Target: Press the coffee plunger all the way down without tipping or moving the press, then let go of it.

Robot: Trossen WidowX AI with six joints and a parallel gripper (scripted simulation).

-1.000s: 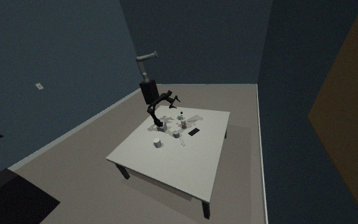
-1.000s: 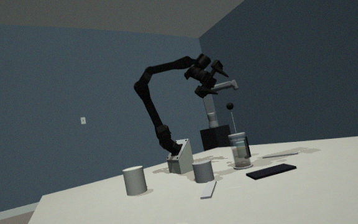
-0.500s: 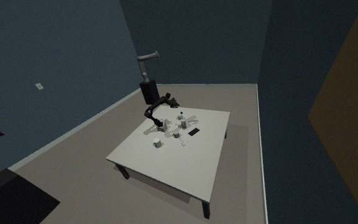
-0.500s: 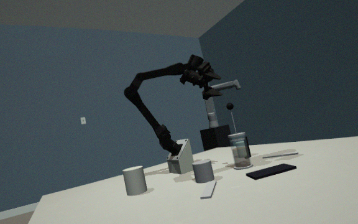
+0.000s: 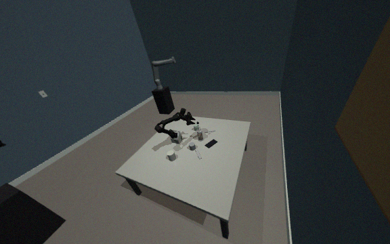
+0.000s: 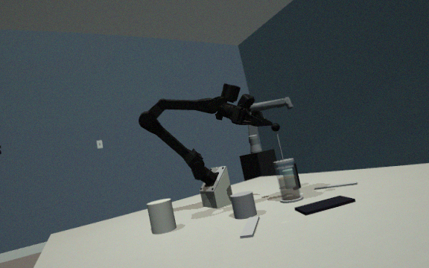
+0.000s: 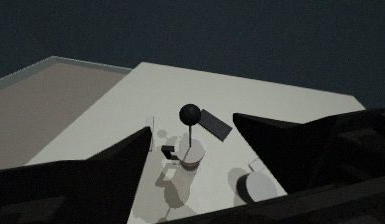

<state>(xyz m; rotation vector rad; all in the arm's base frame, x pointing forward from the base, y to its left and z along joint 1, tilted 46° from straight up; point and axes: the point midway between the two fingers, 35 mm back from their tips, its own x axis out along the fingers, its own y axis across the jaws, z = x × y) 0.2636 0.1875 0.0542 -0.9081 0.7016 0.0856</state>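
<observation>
The glass coffee press lies 150 mm below my gripper tip, 20 mm to the left of it and 20 mm ahead of it.
</observation>
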